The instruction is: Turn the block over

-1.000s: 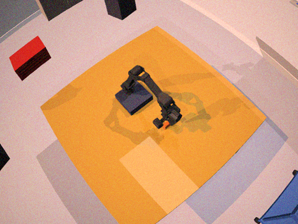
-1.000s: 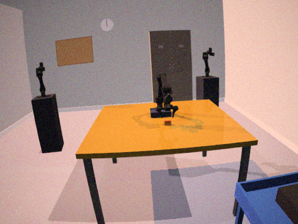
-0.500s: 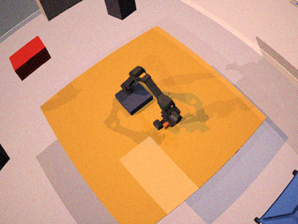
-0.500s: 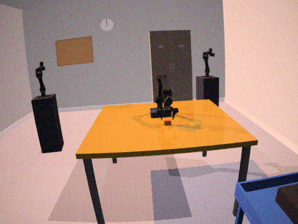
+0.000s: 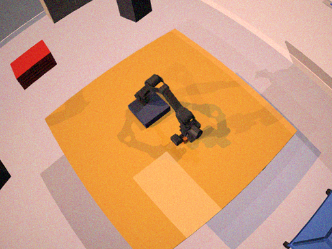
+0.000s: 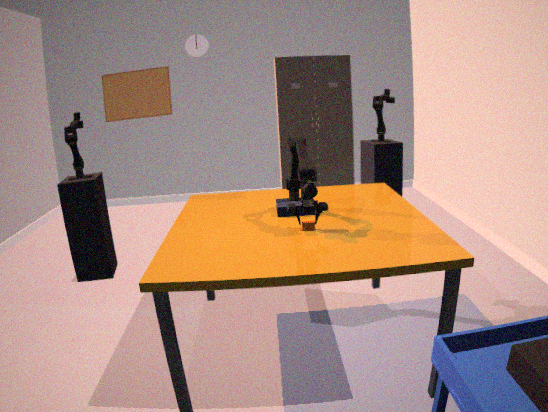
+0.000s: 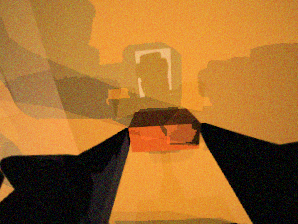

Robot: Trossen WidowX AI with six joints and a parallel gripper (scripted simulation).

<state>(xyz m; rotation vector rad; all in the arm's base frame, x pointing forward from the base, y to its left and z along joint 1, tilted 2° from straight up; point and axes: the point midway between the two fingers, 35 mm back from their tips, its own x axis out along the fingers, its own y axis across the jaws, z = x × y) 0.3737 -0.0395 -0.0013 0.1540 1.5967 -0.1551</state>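
Now: the block 1 cm behind my gripper tip.
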